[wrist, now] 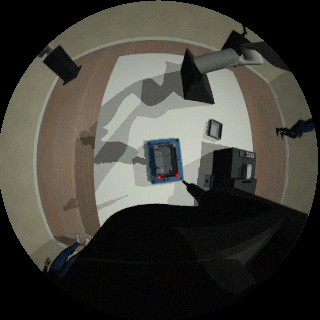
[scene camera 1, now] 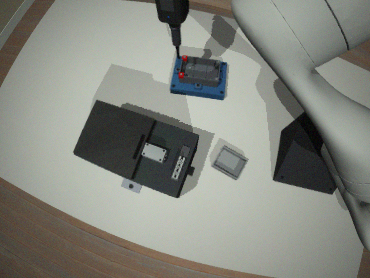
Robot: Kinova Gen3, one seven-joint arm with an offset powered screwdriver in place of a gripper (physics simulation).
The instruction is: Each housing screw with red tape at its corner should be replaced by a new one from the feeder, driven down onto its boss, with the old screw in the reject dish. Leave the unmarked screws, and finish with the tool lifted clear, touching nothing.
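Places are measured from the arm's base along level axes (x back, y right, z up), in centimetres.
Pixels of known places: hand, its tool point: [wrist: 182, 181] [scene camera 1: 178, 57]; arm's base, origin of its link: [wrist: 197, 65].
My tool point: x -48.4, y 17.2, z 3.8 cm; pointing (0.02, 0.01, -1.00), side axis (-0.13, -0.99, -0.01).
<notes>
For each thing: its middle in the pictures, then the offset to it from my tool point. "spot": a spot on its surface instead.
- grey housing, middle of its body: [scene camera 1: 199, 71] [wrist: 165, 160] dx +5.8, dy +3.1, dz -10.7 cm
- blue fixture, middle of its body: [scene camera 1: 199, 75] [wrist: 164, 160] dx +5.9, dy +3.1, dz -13.9 cm
- red-taped corner, a spot on its surface: [scene camera 1: 181, 75] spot: dx +0.7, dy -0.5, dz -8.8 cm
- screwdriver tip, a spot on its surface: [wrist: 184, 182] [scene camera 1: 178, 52] spot: dx +0.1, dy +0.1, dz +2.2 cm
- black feeder, middle of its body: [scene camera 1: 136, 150] [wrist: 232, 184] dx -7.2, dy -25.0, dz -7.7 cm
- light strip, middle of its body: [scene camera 1: 178, 167] dx +4.8, dy -28.6, dz -0.3 cm
- grey square dish, middle of its body: [scene camera 1: 229, 163] [wrist: 215, 128] dx +18.4, dy -23.2, dz -15.2 cm
- white plate, a spot on its surface: [scene camera 1: 154, 152] [wrist: 248, 170] spot: dx -0.9, dy -26.2, dz +0.8 cm
- small grey tab, a spot on its surface: [scene camera 1: 131, 186] spot: dx -8.9, dy -34.4, dz -15.9 cm
The grey housing [scene camera 1: 200, 75] [wrist: 162, 159] sits in the blue fixture [scene camera 1: 210, 93] [wrist: 150, 162]. One red-taped corner [scene camera 1: 184, 58] [wrist: 177, 175] is nearest the tool, and another red-taped corner [scene camera 1: 181, 75] [wrist: 159, 177] is on the same short side. My screwdriver tip [scene camera 1: 178, 56] [wrist: 184, 182] is beside the nearer red corner, at the fixture's corner. Contact, height and any screw on the tip cannot be made out. The black feeder [scene camera 1: 115, 135] [wrist: 223, 162] has a light strip [scene camera 1: 178, 167] with small dark spots. The grey square dish [scene camera 1: 223, 171] [wrist: 220, 131] shows no clear screw inside.
A white plate [scene camera 1: 154, 152] [wrist: 248, 171] lies on the feeder's top. A small grey tab [scene camera 1: 131, 186] sticks out at its front. The dark robot base [scene camera 1: 305, 165] [wrist: 195, 82] stands beyond the dish. The pale arm [scene camera 1: 320, 95] [wrist: 215, 61] reaches over the right side in the scene view.
</notes>
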